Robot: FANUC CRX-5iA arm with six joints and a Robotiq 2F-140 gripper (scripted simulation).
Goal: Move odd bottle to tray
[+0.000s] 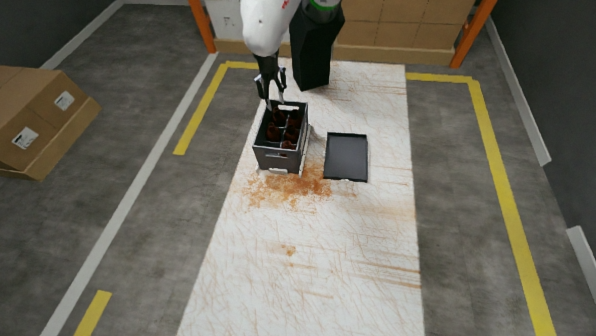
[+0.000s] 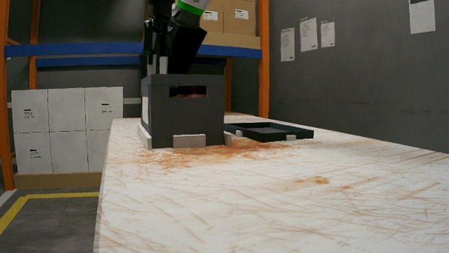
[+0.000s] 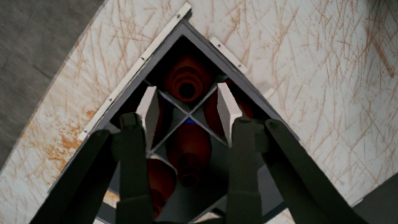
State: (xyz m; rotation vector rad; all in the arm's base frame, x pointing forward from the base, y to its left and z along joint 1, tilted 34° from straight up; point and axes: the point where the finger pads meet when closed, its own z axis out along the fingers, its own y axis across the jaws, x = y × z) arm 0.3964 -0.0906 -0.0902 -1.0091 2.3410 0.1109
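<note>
Now: the grey crate 8 cm ahead of my hand, 5 cm to the left of it and 13 cm below it. Round my hand: dark tray (7 cm ahead, 34 cm to the left, 20 cm below).
</note>
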